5 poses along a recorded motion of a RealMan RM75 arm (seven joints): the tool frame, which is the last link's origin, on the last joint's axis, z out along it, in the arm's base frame.
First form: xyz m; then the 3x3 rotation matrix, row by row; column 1 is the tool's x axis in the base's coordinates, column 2 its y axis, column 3 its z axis. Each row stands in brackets.
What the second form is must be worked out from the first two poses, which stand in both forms.
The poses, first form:
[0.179, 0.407, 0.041], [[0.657, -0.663, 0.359], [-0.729, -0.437, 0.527], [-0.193, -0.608, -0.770]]
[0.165, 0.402, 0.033], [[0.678, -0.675, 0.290], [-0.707, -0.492, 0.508], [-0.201, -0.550, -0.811]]
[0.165, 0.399, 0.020], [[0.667, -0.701, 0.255], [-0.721, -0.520, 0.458], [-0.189, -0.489, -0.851]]
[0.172, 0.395, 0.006], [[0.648, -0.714, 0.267], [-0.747, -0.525, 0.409], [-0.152, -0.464, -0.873]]
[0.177, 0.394, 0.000], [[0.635, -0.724, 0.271], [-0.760, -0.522, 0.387], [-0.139, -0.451, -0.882]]
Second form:
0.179, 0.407, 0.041, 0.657, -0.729, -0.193, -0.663, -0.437, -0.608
0.165, 0.402, 0.033, 0.678, -0.707, -0.201, -0.675, -0.492, -0.550
0.165, 0.399, 0.020, 0.667, -0.721, -0.189, -0.701, -0.520, -0.489
0.172, 0.395, 0.006, 0.648, -0.747, -0.152, -0.714, -0.525, -0.464
0.177, 0.394, 0.000, 0.635, -0.760, -0.139, -0.724, -0.522, -0.451

